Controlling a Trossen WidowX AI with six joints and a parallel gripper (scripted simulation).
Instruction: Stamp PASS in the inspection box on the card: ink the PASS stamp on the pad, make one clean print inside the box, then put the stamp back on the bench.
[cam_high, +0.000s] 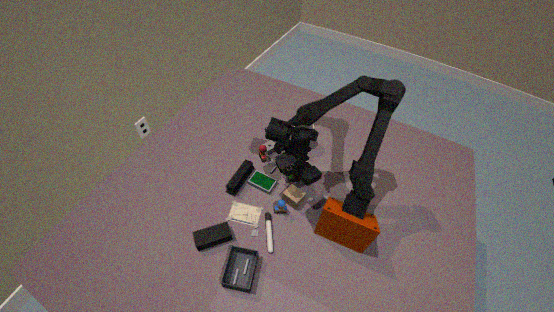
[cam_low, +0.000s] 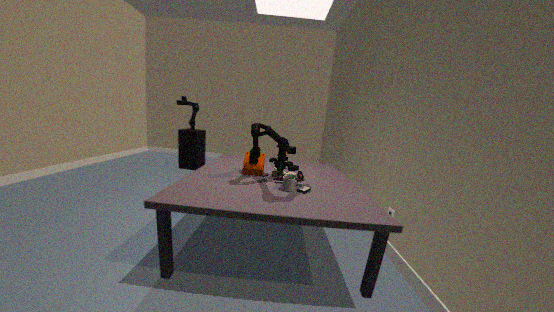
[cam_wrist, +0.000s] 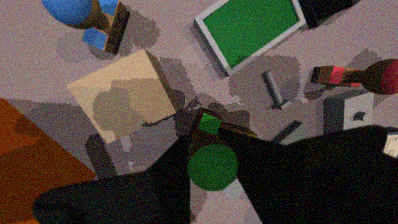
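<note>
The green stamp is right at my gripper tip. Round my gripper tip: tan box: 60 mm to the left, 30 mm below, 30 mm behind; then yellow-knobbed stamp: 40 mm to the right, 30 mm below, 20 mm ahead; then bolt: 90 mm ahead, 40 mm below, 30 mm to the right.
</note>
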